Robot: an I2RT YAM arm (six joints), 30 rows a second.
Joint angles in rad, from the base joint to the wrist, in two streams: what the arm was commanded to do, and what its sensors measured. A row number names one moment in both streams.
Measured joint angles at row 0:
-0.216 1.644 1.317 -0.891 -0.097 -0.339
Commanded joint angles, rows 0 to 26:
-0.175 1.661 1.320 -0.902 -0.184 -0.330
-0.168 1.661 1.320 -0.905 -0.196 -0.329
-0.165 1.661 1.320 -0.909 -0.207 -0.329
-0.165 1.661 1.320 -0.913 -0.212 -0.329
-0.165 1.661 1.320 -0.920 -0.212 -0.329
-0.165 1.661 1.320 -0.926 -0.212 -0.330
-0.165 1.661 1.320 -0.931 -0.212 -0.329
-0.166 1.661 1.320 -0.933 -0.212 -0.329
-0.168 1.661 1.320 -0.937 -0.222 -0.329
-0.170 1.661 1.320 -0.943 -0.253 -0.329
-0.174 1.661 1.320 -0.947 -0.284 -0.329
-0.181 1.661 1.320 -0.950 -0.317 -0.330
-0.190 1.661 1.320 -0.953 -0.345 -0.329
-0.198 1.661 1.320 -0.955 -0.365 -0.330
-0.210 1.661 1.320 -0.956 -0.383 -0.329
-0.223 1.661 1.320 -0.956 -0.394 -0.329
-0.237 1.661 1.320 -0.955 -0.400 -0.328
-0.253 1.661 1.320 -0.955 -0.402 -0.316
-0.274 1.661 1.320 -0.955 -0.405 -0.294
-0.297 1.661 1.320 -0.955 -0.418 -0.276
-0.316 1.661 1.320 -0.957 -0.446 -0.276
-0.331 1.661 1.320 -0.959 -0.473 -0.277
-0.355 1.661 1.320 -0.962 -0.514 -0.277
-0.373 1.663 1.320 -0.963 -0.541 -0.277
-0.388 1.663 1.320 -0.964 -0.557 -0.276
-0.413 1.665 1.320 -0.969 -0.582 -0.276
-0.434 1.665 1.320 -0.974 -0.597 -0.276
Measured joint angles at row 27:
-0.385 1.648 1.317 -0.965 -0.458 -0.289
